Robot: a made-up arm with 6 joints. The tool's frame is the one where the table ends. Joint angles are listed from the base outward.
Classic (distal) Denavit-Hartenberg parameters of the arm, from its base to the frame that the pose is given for. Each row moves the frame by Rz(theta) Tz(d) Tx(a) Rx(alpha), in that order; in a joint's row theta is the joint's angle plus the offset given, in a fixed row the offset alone. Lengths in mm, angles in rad.
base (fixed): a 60, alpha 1.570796, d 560, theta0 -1.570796
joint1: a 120, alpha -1.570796, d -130, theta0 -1.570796
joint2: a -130, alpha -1.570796, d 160, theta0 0
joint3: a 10, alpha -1.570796, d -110, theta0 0
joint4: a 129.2, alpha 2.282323, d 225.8, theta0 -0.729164
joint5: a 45.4, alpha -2.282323, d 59.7, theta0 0
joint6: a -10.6, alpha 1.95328, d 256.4, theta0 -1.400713
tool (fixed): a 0, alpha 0, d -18.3, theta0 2.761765
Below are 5 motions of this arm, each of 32 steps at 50 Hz.
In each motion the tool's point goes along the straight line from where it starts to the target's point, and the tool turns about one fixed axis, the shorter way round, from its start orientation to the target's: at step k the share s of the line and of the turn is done. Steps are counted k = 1, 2, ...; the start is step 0. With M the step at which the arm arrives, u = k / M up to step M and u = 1 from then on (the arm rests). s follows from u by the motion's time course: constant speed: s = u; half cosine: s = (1 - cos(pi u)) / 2; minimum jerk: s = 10 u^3 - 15 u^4 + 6 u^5.
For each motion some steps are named. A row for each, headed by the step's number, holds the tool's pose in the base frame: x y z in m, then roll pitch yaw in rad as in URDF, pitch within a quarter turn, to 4 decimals.
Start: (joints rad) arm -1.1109 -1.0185 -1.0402 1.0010 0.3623 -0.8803
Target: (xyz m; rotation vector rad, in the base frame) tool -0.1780 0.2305 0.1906 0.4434 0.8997 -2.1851
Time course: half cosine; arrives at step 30
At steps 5, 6, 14, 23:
5: -0.2004 0.1233 0.4037 -0.8736 -0.0562 -2.7729
6: -0.1998 0.1266 0.3972 -0.8675 -0.0362 -2.7680
14: -0.1913 0.1671 0.3167 -0.7834 0.2088 -2.6953
23: -0.1811 0.2157 0.2199 -0.6455 0.4923 -2.5685

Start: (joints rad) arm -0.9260 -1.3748 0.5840 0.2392 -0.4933 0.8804
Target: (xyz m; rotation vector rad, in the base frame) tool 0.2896 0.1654 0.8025 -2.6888 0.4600 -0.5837
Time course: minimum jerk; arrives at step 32
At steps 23, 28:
23: 0.2897 0.1715 0.7962 -2.7161 -0.3678 -0.4164
28: 0.2896 0.1661 0.8018 -2.7056 -0.3438 -0.4154

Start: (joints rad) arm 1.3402 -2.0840 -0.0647 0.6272 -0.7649 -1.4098
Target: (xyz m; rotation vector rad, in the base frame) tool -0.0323 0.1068 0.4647 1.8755 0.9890 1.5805
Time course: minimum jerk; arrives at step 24
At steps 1, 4, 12, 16, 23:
1: -0.0195 0.0444 0.3869 1.5334 -0.3570 1.7954
4: -0.0199 0.0466 0.3896 1.5415 -0.3689 1.7871
12: -0.0259 0.0756 0.4258 1.6653 -0.5216 1.6616
16: -0.0296 0.0937 0.4484 1.7599 -0.6087 1.5659
23: -0.0323 0.1068 0.4646 1.8381 -0.6661 1.4869

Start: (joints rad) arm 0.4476 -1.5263 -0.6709 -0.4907 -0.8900 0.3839
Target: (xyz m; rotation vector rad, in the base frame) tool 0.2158 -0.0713 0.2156 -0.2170 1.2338 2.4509
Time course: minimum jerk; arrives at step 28
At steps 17, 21, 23, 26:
17: 0.1242 -0.0992 0.2361 1.1028 0.0674 2.7393
21: 0.1847 -0.0808 0.2226 0.9586 0.2252 2.8207
23: 0.2030 -0.0752 0.2185 0.9168 0.2747 2.8412
26: 0.2148 -0.0716 0.2158 0.8898 0.3074 2.8534

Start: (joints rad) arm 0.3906 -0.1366 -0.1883 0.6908 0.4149 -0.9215
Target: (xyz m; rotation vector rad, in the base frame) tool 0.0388 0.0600 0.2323 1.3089 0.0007 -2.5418
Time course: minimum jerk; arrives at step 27
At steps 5, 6, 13, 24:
5: 0.0687 0.1155 0.2880 -0.3635 0.8074 2.9679
6: 0.0678 0.1138 0.2863 -0.3491 0.8139 2.9830
13: 0.0556 0.0911 0.2636 -0.1349 0.8854 -3.0774
24: 0.0392 0.0607 0.2330 0.2049 0.9239 -2.7261

